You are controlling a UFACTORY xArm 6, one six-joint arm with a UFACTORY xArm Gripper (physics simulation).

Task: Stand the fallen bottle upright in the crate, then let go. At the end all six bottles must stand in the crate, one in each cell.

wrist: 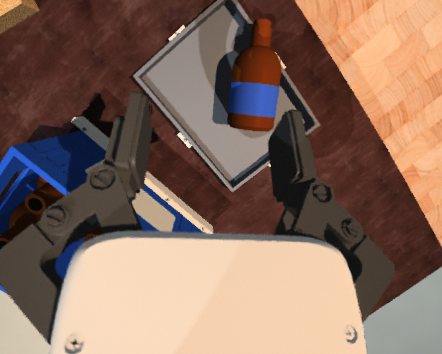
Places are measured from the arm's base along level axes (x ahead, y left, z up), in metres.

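Pixels of known places: gripper, between the fingertips: (215,118).
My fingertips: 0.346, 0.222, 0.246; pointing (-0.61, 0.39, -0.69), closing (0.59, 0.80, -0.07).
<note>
For each thing: its top centre in the pictures, then the offset to it from my fingertips, as dx, dy, dz. "*": a spot on its surface instead. Level surfaces: height alone.
- brown bottle, centre of its top: (261,74) -0.005, +0.082, -0.213
- shallow grey tray, centre of its top: (231,100) +0.007, +0.034, -0.267
- blue crate, centre of its top: (70,272) +0.078, -0.255, -0.117
- cream-coloured strip, a spot on its surface: (180,202) * +0.118, -0.136, -0.278
- dark red-brown mat, height of its surface: dz -0.292
A brown bottle (254,92) with a blue label lies on its side in a shallow grey tray (175,102), its neck toward the top of the view. My gripper (215,118) is open and empty. Its fingers stand apart, the right one near the bottle's base in the view, with the bottle not held between them. The blue crate (55,152) is at the lower left, partly hidden behind the left finger and the gripper body. Brown bottle necks (35,203) show inside it; how many bottles stand there is hidden.
A cream-coloured strip (180,202) runs along the crate's near side. The tray's raised rim surrounds the bottle. A dark red-brown mat (80,55) lies under the tray, with light wooden surface (395,85) at the right. A tan block (17,12) is at the top left corner.
</note>
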